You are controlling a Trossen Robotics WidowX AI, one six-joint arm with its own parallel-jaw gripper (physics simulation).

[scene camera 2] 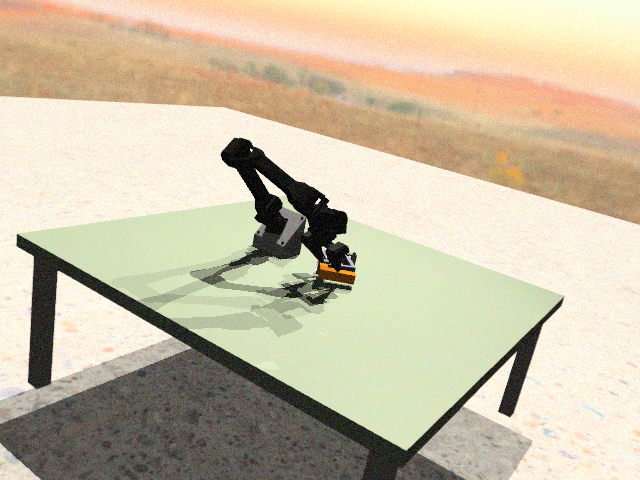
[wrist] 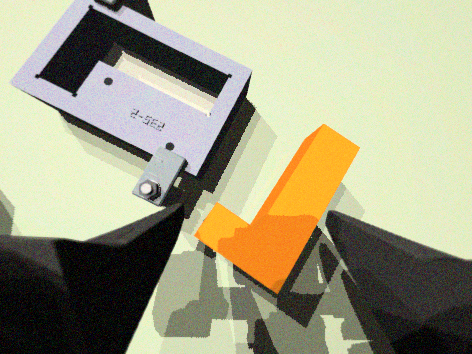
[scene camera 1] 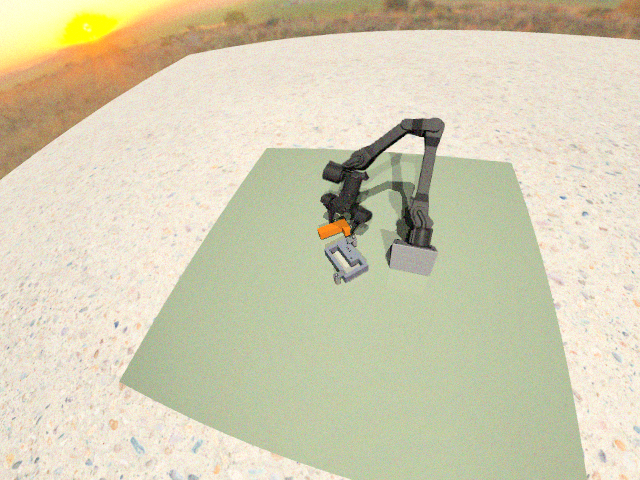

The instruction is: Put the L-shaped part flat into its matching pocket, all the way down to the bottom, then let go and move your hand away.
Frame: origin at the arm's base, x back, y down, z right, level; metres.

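Where they show: gripper, fingertip midpoint: [scene camera 2: 330,267] [wrist: 255,213] [scene camera 1: 340,227]; arm's base at its link origin: [scene camera 2: 276,225] [scene camera 1: 418,245].
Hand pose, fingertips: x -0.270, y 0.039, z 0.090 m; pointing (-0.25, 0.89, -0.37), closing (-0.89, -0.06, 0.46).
Things, the pixels of their top centre, and the offset from my fingertips. "*": a spot on its surface instead. Level surfaces: height alone.
- orange L-shaped part at its top centre: [wrist: 283,188] [scene camera 2: 337,268] [scene camera 1: 333,228] dz -0.007, dx -0.023, dy +0.000 m
- grey-lilac block at its top centre: [wrist: 128,63] [scene camera 2: 338,255] [scene camera 1: 345,254] dz -0.121, dx +0.034, dy -0.004 m
- metal clamp with a bolt, surface spot: [wrist: 159,175] * dz -0.047, dx +0.045, dy +0.003 m
- clamp at a spot on its surface: [scene camera 1: 337,278] * dz -0.210, dx +0.019, dy +0.005 m
- green table top at its surface level: dy +0.044 m
The orange L-shaped part [scene camera 1: 333,229] [scene camera 2: 336,274] [wrist: 300,200] lies beside the pocket block, outside the pocket, with its L face up. In the wrist view its long arm points up and right, and its short arm points up and left. The grey-lilac block [scene camera 1: 356,253] [wrist: 190,115] has an L-shaped pocket that is open and empty; in scene camera 2 it is mostly hidden behind the part and fingers. My gripper [scene camera 1: 342,227] [scene camera 2: 328,262] [wrist: 255,213] is open, pointing down low over the part. The fingers stand on either side of it, holding nothing.
A metal clamp with a bolt [wrist: 159,175] sits at the block's near corner, close to the left finger in the wrist view. Another clamp [scene camera 1: 337,278] is at the block's opposite side. The arm's grey base [scene camera 1: 412,258] [scene camera 2: 279,240] stands on the green table top [scene camera 1: 289,361] [scene camera 2: 403,341].
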